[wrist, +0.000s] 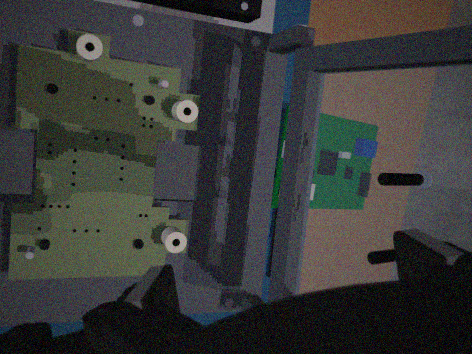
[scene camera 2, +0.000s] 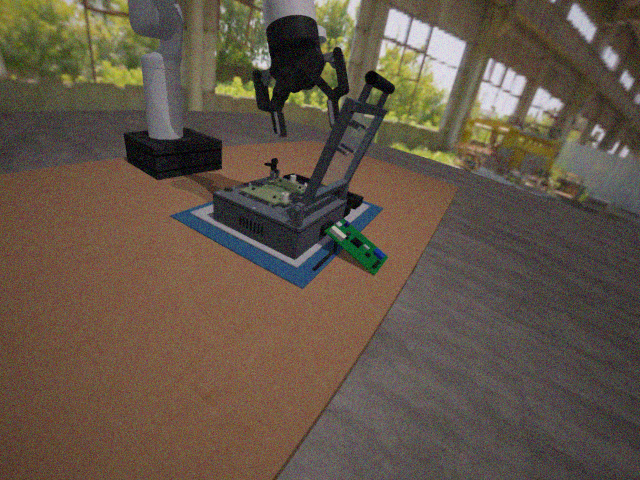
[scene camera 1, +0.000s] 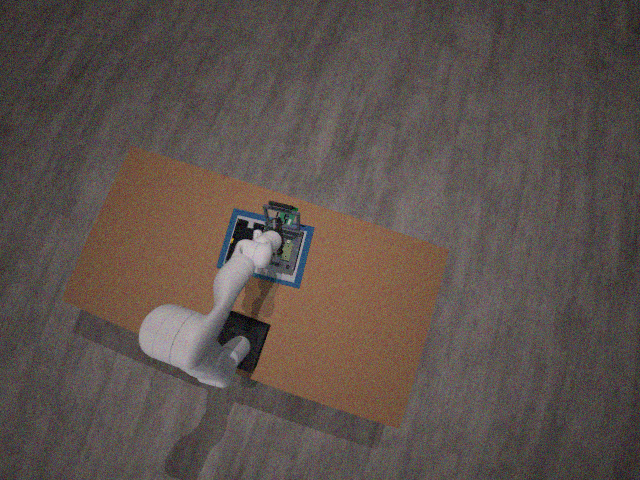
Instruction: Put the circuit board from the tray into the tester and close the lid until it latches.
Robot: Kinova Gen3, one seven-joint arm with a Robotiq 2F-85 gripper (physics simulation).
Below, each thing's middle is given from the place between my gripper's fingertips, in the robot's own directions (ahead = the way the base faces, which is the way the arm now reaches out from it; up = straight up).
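As for the tester lid [scene camera 2: 357,123], my hand is 30 mm to the right of it and 60 mm short of it. The green circuit board [scene camera 2: 349,238] lies 50 mm to the left of my hand, 110 mm ahead of it and 160 mm below it, whereas the tester bed [scene camera 2: 278,190] is 10 mm to the left of my hand and 50 mm behind it, and 120 mm below it.
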